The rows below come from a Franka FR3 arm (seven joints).
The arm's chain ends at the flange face. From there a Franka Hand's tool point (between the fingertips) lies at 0.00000 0.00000 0.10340 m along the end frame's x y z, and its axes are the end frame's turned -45 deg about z.
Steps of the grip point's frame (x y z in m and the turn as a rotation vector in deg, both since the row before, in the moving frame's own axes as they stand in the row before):
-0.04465, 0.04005, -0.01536, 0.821, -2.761, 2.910
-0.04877, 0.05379, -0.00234, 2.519, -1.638, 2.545
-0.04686, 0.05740, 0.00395, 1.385, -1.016, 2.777
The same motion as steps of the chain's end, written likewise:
0.00138, 0.05753, -0.01523, -1.372, -2.533, 2.910
0.00883, 0.07376, -0.00220, 0.623, -2.939, 2.545
0.01050, 0.07427, 0.00400, 0.261, -1.698, 2.777

